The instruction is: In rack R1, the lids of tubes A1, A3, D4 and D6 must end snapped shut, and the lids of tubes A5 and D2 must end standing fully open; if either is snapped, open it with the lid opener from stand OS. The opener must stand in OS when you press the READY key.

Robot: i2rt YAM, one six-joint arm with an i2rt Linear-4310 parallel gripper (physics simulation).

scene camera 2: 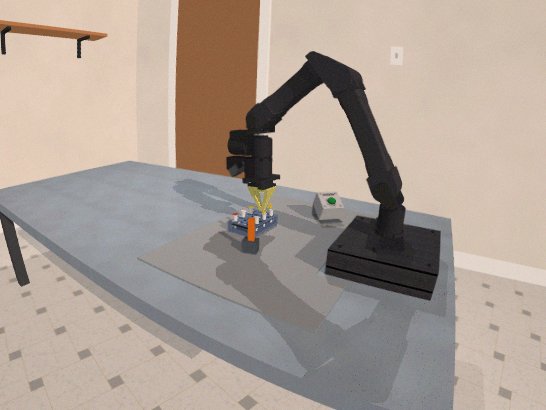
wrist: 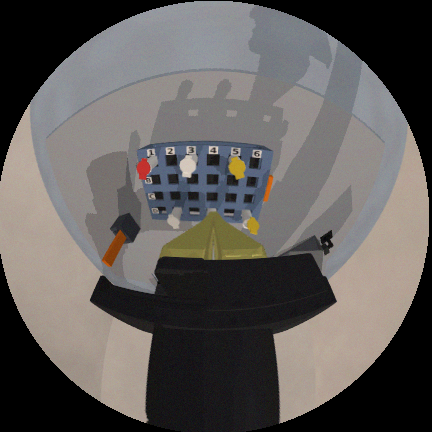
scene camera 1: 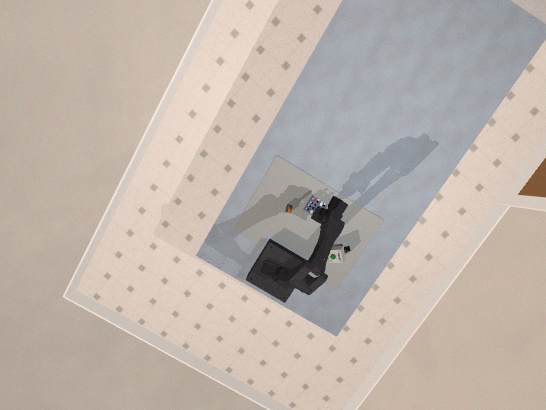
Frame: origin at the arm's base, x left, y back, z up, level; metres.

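Seen in the pictures: gripper, fingertip midpoint: point(scene camera 2: 261, 211) point(wrist: 212, 216); arm's base at its link origin: point(scene camera 2: 388, 236) point(scene camera 1: 280, 272).
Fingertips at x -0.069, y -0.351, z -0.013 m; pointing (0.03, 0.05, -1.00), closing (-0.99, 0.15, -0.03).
Observation:
Offsets run from my fingertips to a thing's top centre. "spot": to the spot under its first point.
Blue rack R1 @(dx +0.004, dy -0.021, dz +0.014 m) point(scene camera 1: 307, 207) point(scene camera 2: 237, 228) point(wrist: 202, 187) stands on the mat. In the wrist view, A1 has a red lid @(dx +0.051, dy -0.059, dz +0.001 m) point(wrist: 143, 168), A3 a white lid @(dx +0.013, dy -0.052, dz -0.002 m) point(wrist: 188, 166), A5 a yellow lid @(dx -0.025, dy -0.045, dz -0.002 m) point(wrist: 237, 167); these look down on their tubes. D2's white lid @(dx +0.042, dy +0.002, dz -0.002 m) point(wrist: 174, 220) also looks down. D6's yellow lid @(dx -0.036, dy +0.012, dz +0.014 m) point(scene camera 2: 270, 206) point(wrist: 253, 226) looks raised beside its tube mouth. My gripper point(scene camera 2: 263, 212) point(wrist: 212, 216) is shut and empty, its tips at the top of D4, hiding that lid. The orange opener @(dx +0.151, dy +0.032, dz +0.035 m) point(scene camera 1: 289, 209) point(scene camera 2: 251, 229) point(wrist: 114, 248) stands in dark stand OS @(dx +0.151, dy +0.032, dz -0.018 m) point(scene camera 2: 250, 245) point(wrist: 125, 227).
A pale box @(dx -0.162, dy +0.160, dz +0.034 m) point(scene camera 1: 336, 255) point(scene camera 2: 326, 211) with a green button @(dx -0.144, dy +0.173, dz +0.025 m) point(scene camera 1: 333, 256) point(scene camera 2: 331, 200) stands on the arm's side of the rack. A small black object point(scene camera 1: 347, 249) point(wrist: 326, 242) is beside it. An orange strip @(spot: dx -0.061, dy -0.010, dz -0.027 m) point(wrist: 268, 188) is at the rack's column-6 end.

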